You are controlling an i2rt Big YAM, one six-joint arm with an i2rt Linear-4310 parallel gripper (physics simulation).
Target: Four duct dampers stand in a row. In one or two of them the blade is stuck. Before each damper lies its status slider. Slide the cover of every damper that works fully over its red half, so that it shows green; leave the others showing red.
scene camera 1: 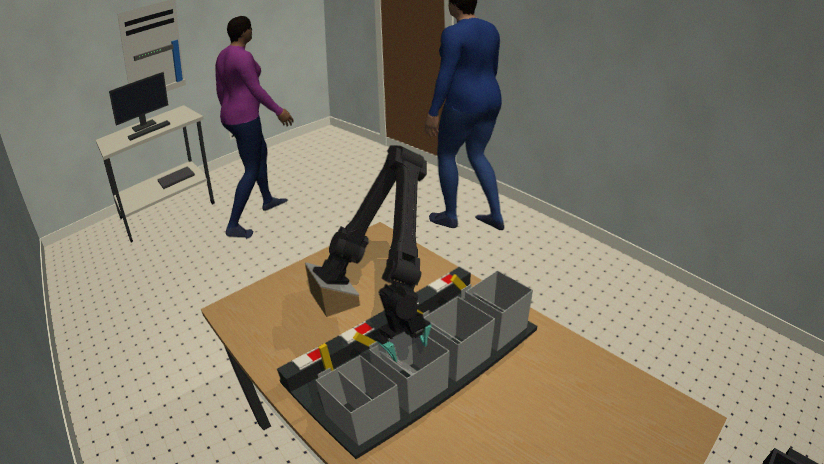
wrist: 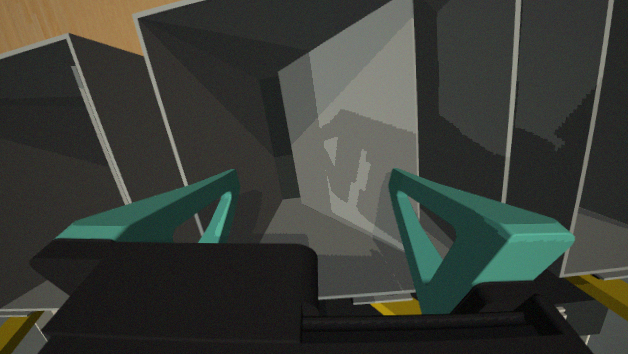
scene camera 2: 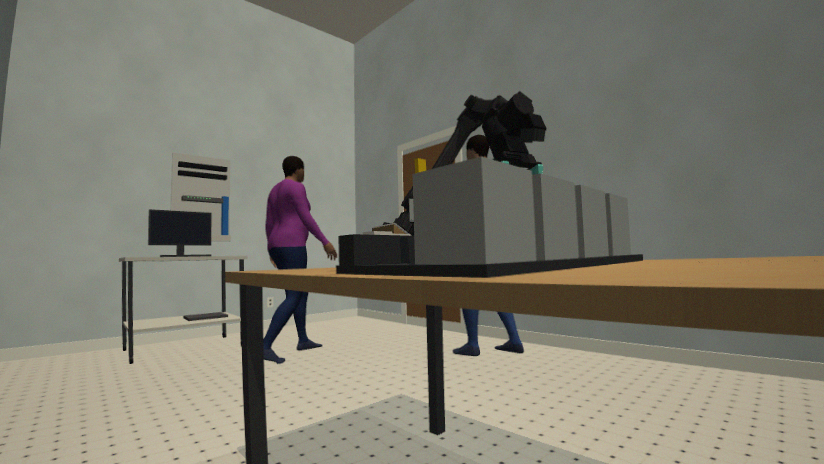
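Where they show: gripper, fingertip midpoint: (scene camera 1: pixel 410 353) (wrist: pixel 314 177); arm's base, origin of the base link: (scene camera 1: pixel 330 277).
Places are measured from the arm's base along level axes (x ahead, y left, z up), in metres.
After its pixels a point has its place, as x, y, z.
Observation:
Four grey open-topped dampers (scene camera 1: pixel 374 417) @[0.579, -0.327, 0.008] (scene camera 2: pixel 449 213) @[0.507, -0.390, 0.004] stand in a row. My gripper (scene camera 1: pixel 409 345) @[0.503, -0.114, 0.053] (scene camera 2: pixel 521 166) (wrist: pixel 314 177) @[0.503, -0.114, 0.053] is open and empty, its fingers low at the mouth of the second damper (scene camera 1: pixel 429 381) @[0.591, -0.131, 0.011] (wrist: pixel 215 100) @[0.563, -0.058, 0.034] from the near left end. That damper's light grey blade (wrist: pixel 365 95) @[0.544, -0.155, 0.035] stands steeply between its walls; contact with a finger cannot be told. The near left slider's white cover (scene camera 1: pixel 300 361) @[0.256, -0.331, -0.007] lies beside its red half (scene camera 1: pixel 314 355) @[0.257, -0.277, -0.016]. The second slider (scene camera 1: pixel 362 328) @[0.266, -0.088, -0.015] and the far slider (scene camera 1: pixel 447 278) @[0.286, 0.284, -0.016] also show red. The third slider is hidden by my gripper in scene camera 1.
Yellow levers (scene camera 1: pixel 326 357) @[0.382, -0.310, 0.091] (wrist: pixel 400 306) @[0.391, -0.156, 0.052] stand between sliders and dampers. The dampers share a dark base plate (scene camera 1: pixel 357 448) @[0.579, -0.403, -0.078] (scene camera 2: pixel 518 269) @[0.601, -0.344, -0.089] on the wooden table (scene camera 1: pixel 547 403) @[0.868, 0.087, -0.096] (scene camera 2: pixel 720 276) @[0.859, -0.379, -0.096]. Two people (scene camera 1: pixel 239 86) (scene camera 1: pixel 469 69) are on the floor beyond the table.

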